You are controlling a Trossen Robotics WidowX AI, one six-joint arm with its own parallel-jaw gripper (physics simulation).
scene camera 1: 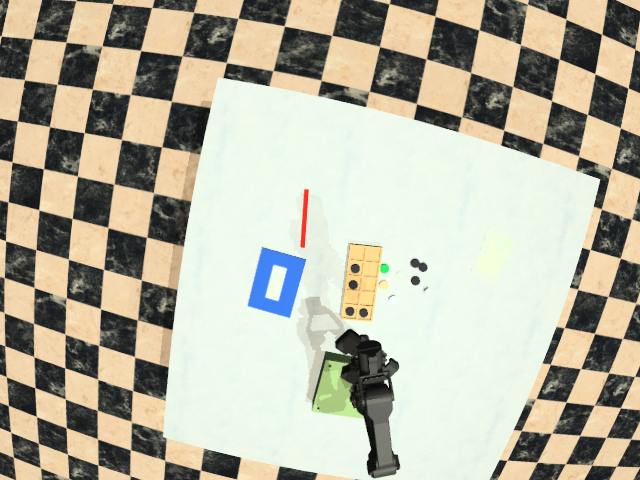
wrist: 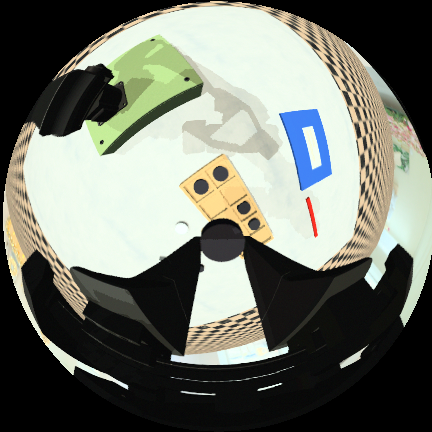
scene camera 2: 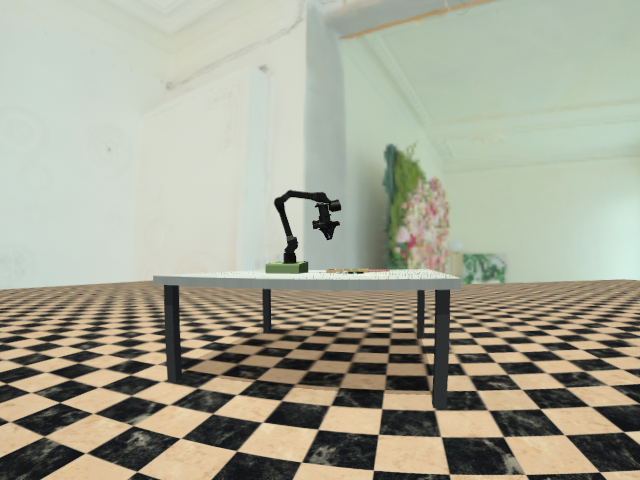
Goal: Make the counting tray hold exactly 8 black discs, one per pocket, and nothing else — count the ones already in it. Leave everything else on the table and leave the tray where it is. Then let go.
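Observation:
The tan counting tray lies on the table. Its end row nearest the arm base holds two black discs. Two more black discs sit in the column facing the blue frame. My gripper is shut on a black disc, high above the table; the arm hides this disc in scene camera 1. Three loose black discs lie right of the tray.
A green disc and a yellow disc lie close beside the tray. A white disc lies nearby. A blue frame and red bar lie left. A green base block carries the arm.

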